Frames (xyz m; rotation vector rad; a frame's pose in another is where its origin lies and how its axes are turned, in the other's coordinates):
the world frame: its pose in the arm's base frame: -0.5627 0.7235 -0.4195 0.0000 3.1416 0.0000
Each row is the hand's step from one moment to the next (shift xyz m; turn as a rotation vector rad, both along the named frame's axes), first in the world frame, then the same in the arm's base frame.
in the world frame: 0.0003 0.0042 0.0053 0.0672 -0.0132 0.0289
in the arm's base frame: -0.0003 0.0042 -0.0053 -0.0672 -0.0132 -0.0289
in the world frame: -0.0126 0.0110 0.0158 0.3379 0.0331 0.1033
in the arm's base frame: 0.0126 0.0110 -0.0158 -0.3379 0.0331 -0.1033
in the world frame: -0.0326 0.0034 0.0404 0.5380 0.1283 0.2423
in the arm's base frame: 0.0326 0.0034 -0.0404 -0.5380 0.1283 -0.2423
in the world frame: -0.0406 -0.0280 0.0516 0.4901 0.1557 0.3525
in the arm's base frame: 0.0406 -0.0280 -0.0516 -0.4901 0.1557 -0.3525
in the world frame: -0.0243 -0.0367 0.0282 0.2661 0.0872 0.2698
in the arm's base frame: 0.0243 -0.0367 -0.0282 -0.2661 0.0872 -0.2698
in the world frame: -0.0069 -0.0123 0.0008 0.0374 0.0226 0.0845
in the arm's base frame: 0.0069 -0.0123 -0.0008 -0.0374 0.0226 -0.0845
